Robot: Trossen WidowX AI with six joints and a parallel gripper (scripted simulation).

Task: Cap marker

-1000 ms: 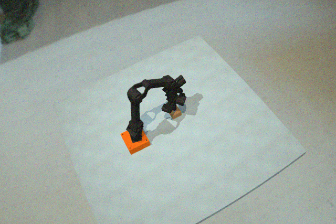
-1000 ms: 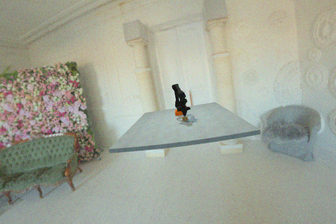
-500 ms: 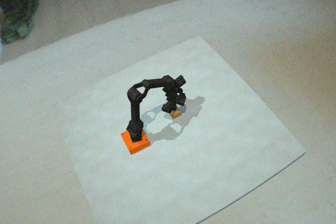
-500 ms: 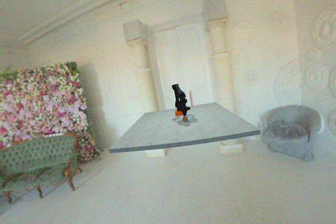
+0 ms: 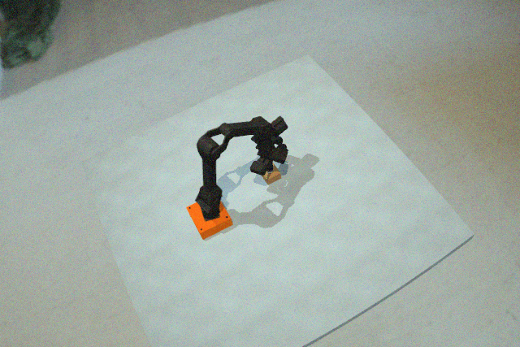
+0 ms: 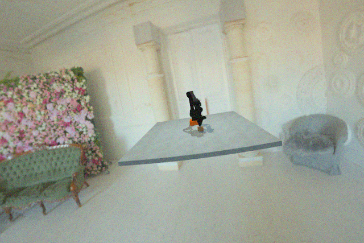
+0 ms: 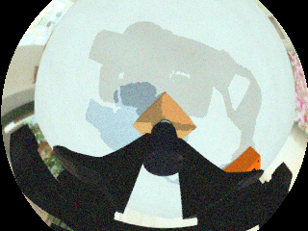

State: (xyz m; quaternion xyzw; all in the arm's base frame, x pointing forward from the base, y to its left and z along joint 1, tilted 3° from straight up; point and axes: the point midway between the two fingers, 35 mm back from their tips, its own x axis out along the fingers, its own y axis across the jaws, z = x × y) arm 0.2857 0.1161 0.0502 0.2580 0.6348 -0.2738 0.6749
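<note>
The marker cap is 10 mm above my gripper tip.
</note>
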